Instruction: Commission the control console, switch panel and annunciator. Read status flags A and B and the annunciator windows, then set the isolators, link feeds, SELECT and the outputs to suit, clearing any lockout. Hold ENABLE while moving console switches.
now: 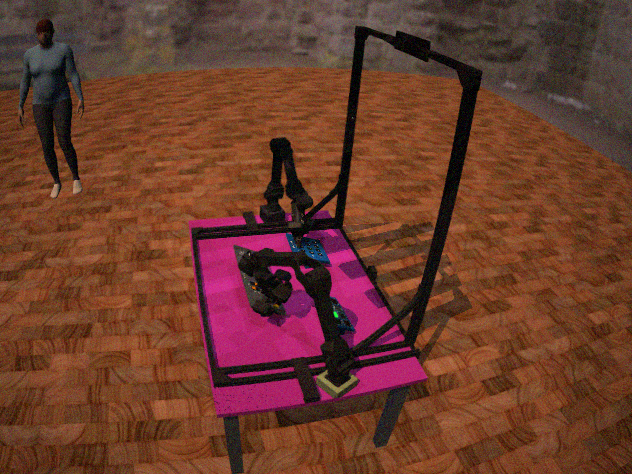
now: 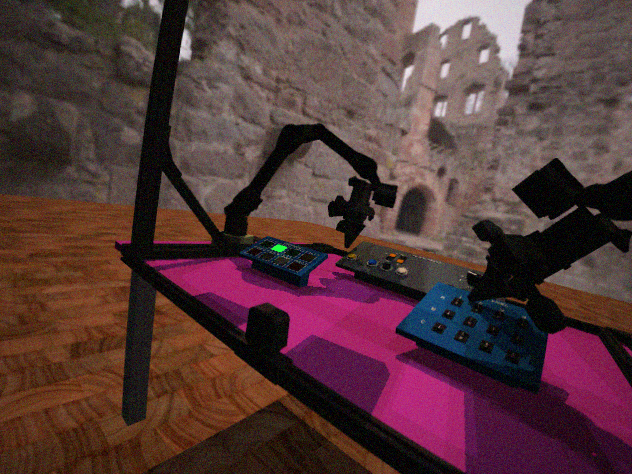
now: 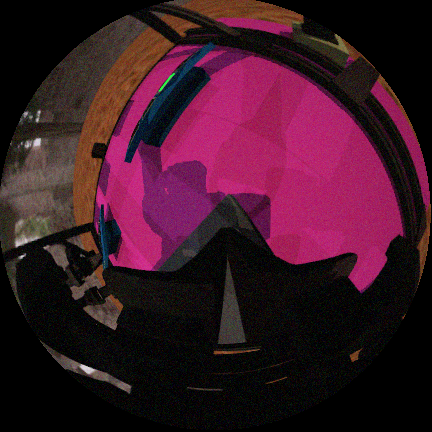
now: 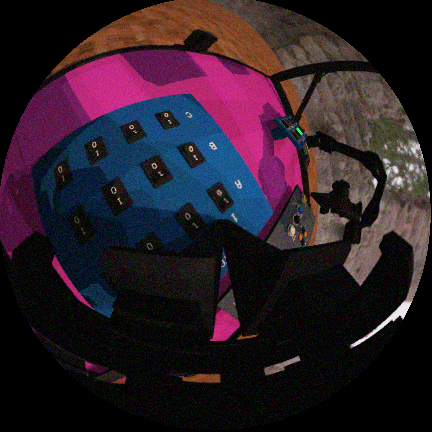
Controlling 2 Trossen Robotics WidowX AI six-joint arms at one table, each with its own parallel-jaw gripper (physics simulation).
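Places are measured from the left arm's base along level axes (x ahead, y left, z up), in metres.
Pixels of known places: left gripper, between the fingertips: (image 1: 279, 304) (image 2: 346, 247) (image 3: 225, 232) (image 4: 310, 193); right gripper, between the fingertips: (image 1: 298, 247) (image 2: 469, 299) (image 3: 101, 253) (image 4: 221, 224); left arm's base, origin of its link: (image 1: 337, 377) (image 2: 234, 233) (image 4: 306, 141); right arm's base, origin of its link: (image 1: 272, 208).
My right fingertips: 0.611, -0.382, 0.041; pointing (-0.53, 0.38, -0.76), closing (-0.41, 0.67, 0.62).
Ahead of a thing's pixels: the offset from my right fingertips to its top centre, as dx, dy, dz. Level surfaces: height alone.
The grey control console (image 1: 244, 269) (image 2: 429, 276) (image 4: 278, 238) lies along the table's far side, with coloured buttons at one end. My left gripper (image 1: 271, 308) (image 2: 349, 242) (image 3: 225, 232) is shut and empty, its tip just above the console's button end. The blue switch panel (image 1: 319, 251) (image 2: 479, 350) (image 4: 181, 177) carries rows of black rocker switches. My right gripper (image 1: 297, 232) (image 2: 475, 292) (image 4: 221, 224) is shut and empty, its tip low over the panel's edge near column 1. The blue annunciator {-0.370, +0.168, -0.002} (image 1: 344, 322) (image 2: 288, 269) (image 4: 287, 125) (image 3: 169, 104) shows one green window {-0.389, +0.178, -0.011} (image 2: 279, 248).
The magenta table {dz -0.081} (image 1: 248, 339) (image 2: 342, 324) has a black rail frame (image 1: 262, 367) with a tall black gantry (image 1: 450, 188). A small black block (image 2: 267, 326) sits on the front rail. A wooden floor surrounds the table.
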